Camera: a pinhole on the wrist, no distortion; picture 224 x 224 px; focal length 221.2 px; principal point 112.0 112.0 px. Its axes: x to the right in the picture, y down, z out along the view. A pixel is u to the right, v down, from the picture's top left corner.
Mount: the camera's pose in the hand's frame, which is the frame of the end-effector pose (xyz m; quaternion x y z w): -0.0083 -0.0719 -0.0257 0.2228 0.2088 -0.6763 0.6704
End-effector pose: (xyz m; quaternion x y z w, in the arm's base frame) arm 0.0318 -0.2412 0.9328 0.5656 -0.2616 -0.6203 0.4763
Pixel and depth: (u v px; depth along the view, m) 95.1 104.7 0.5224
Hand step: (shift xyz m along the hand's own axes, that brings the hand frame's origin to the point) -0.0366 -0.3428 0.4222
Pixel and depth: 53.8 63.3 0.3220
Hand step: -0.0859 -0.1891 0.2843
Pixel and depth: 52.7 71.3 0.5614
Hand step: -0.1233 -0.2742 0.5168
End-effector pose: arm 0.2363 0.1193 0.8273 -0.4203 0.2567 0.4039 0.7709
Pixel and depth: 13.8 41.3 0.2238
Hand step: -0.0844 -0.1201 0.2130
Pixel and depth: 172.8 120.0 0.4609
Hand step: -0.0017 -0.4431 0.2759
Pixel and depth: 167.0 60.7 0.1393
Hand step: -0.0436 -0.1806 0.0670
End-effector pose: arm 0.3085 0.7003 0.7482 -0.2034 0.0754 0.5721 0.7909
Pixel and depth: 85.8 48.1 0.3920
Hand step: -0.1298 -0.2603 0.3183
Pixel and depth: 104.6 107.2 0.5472
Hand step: -0.0318 -0.3748 0.4299
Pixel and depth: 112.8 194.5 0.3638
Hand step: 0.1196 -0.2863 0.2717
